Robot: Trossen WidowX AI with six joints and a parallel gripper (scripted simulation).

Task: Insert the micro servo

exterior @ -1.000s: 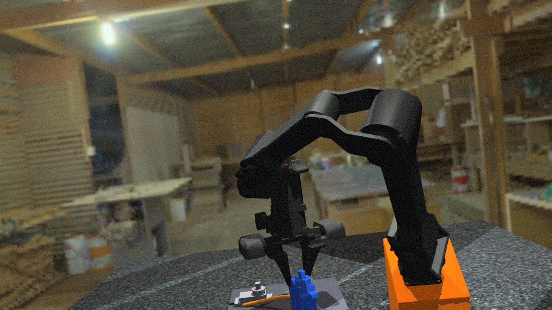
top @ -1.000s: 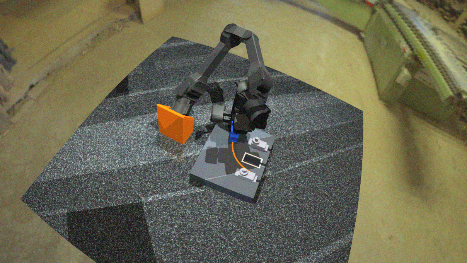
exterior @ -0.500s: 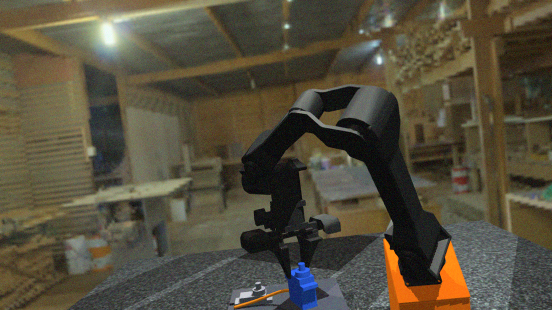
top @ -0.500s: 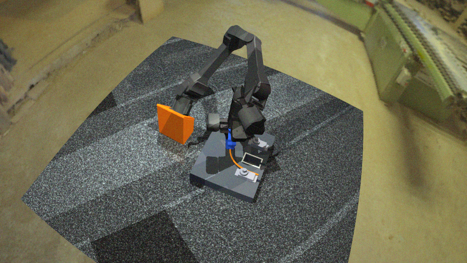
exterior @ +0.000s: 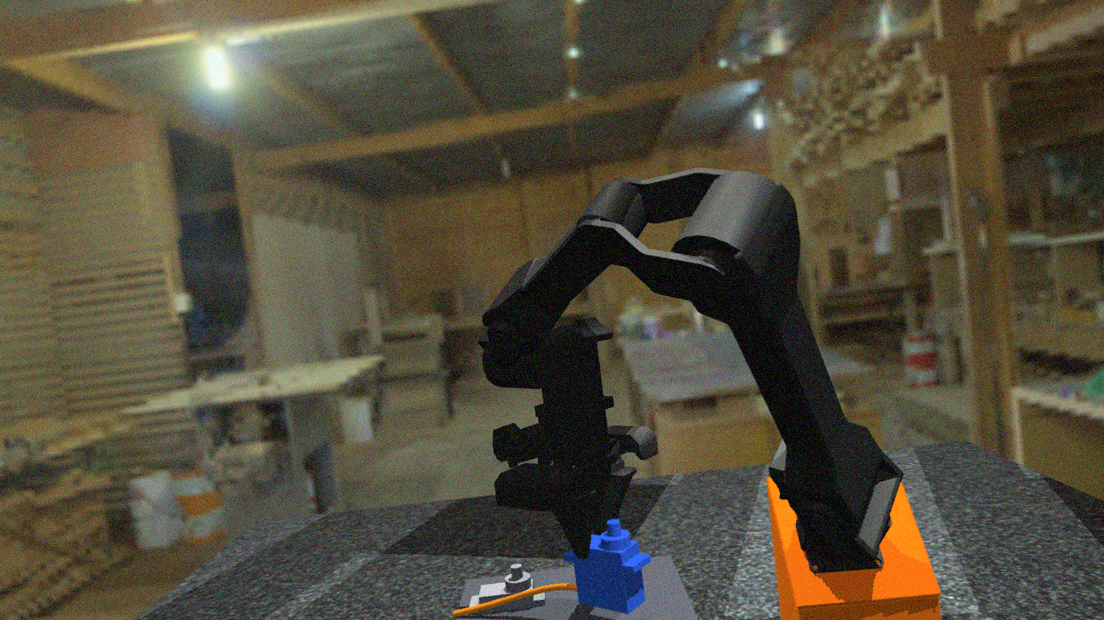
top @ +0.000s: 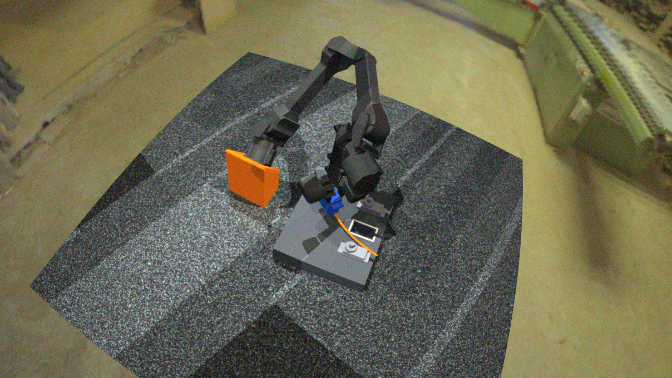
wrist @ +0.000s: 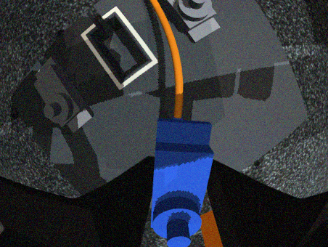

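The grey deck is 100 mm below my gripper tip and 10 mm behind it.
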